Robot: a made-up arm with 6 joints.
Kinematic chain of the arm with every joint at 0, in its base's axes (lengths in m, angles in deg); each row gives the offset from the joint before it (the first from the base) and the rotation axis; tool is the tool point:
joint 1: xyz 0 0 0.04 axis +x
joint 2: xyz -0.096 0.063 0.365 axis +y
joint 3: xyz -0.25 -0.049 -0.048 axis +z
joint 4: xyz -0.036 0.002 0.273 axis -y
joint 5: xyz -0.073 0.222 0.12 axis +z
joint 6: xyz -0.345 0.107 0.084 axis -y
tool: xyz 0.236 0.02 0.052
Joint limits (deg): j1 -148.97..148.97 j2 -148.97..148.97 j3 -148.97..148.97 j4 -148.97..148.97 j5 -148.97..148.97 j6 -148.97..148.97
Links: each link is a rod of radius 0.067 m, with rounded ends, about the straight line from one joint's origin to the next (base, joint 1, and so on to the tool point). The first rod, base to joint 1, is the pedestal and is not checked.
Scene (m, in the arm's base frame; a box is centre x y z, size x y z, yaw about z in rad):
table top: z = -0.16
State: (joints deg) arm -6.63 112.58 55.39 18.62 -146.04 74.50
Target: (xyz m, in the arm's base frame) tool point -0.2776 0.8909 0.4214
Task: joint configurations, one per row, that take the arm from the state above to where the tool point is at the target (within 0.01 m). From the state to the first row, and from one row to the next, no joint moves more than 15 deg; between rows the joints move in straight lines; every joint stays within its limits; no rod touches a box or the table.
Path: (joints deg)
1: -10.11 102.72 58.03 5.23 -146.53 79.68
2: -13.59 92.87 60.67 -8.16 -147.02 84.85
3: -17.08 83.01 63.31 -21.56 -147.51 90.03
4: -20.56 73.16 65.95 -34.95 -147.99 95.20
5: -24.04 63.30 68.59 -48.34 -148.48 100.38
6: -27.52 53.44 71.23 -61.73 -148.97 105.55

